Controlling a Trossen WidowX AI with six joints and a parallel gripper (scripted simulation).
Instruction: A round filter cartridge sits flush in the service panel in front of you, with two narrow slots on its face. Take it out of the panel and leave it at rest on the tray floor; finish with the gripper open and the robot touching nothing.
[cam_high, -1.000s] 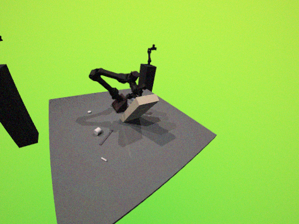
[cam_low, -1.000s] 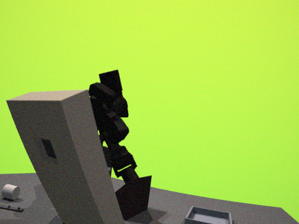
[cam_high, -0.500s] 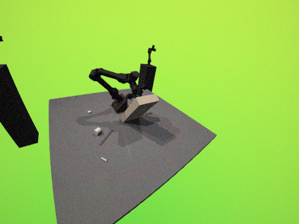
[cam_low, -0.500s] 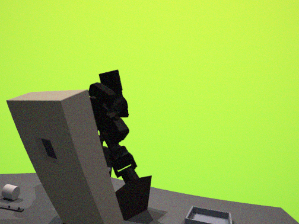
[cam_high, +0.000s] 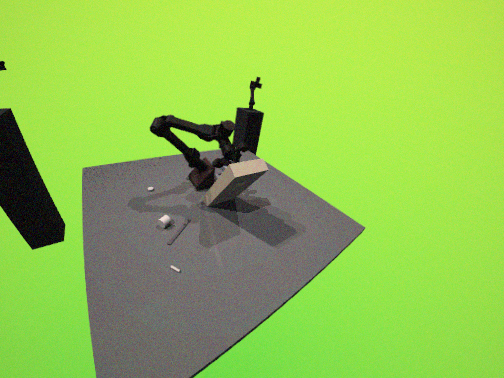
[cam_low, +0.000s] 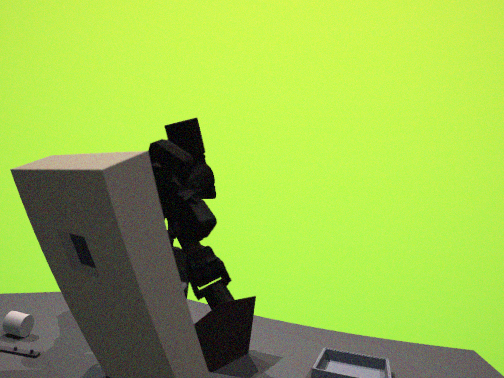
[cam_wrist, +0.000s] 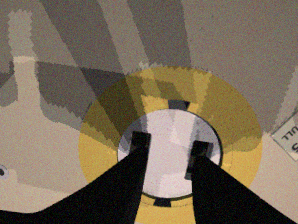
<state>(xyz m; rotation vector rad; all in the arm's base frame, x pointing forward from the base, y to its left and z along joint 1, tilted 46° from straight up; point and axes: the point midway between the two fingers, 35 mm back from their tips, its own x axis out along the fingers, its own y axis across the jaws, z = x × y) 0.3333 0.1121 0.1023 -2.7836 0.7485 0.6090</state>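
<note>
Right now the white round filter cartridge is 10 mm ahead of my gripper tip and 10 mm below it. Round my gripper tip: beige service panel (30 mm behind, 80 mm below); grey tray (410 mm behind, 280 mm to the left, 240 mm below); white peg (180 mm ahead, 360 mm to the right, 250 mm below).
</note>
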